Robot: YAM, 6 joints.
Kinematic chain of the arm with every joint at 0, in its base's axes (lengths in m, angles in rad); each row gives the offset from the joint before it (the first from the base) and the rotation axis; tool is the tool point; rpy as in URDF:
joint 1: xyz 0 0 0.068 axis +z
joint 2: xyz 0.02 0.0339 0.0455 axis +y
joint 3: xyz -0.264 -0.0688 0 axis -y
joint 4: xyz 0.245 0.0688 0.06 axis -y
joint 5: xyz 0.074 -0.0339 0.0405 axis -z
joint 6: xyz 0.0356 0 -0.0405 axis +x
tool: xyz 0 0 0 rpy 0 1.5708 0
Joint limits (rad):
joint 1: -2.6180..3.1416
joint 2: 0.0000..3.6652
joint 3: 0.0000..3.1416
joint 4: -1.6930..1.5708
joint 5: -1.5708..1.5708
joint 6: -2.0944..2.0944
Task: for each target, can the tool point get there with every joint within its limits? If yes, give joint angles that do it. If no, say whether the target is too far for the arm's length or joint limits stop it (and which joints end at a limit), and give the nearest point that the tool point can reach.
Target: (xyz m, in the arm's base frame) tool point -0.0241 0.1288 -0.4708
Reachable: no: joint limits stop it (at a limit: joint 2) | nearest point -0.0290 0.1549 -0.3687 | short by 0.105 m
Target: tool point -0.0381 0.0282 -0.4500
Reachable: no: joint limits stop it (at a limit: joint 2) | nearest point -0.0769 0.0569 -0.3464 | short by 0.114 m
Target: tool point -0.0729 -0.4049 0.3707
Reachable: yes | joints -1.7405 2.0206 2.2562 -1.3073 0.0986 -0.5005
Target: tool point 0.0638 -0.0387 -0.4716
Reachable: no: joint limits stop it (at a limit: joint 2) | nearest point 0.1017 -0.0617 -0.3563 | short by 0.124 m
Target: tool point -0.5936 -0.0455 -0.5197
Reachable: no: too far | nearest point -0.4535 -0.0057 -0.3162 | short by 0.250 m
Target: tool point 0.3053 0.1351 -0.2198
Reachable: yes | joints 0.4695 3.1048 1.2819 0.7765 0.5185 -0.8942
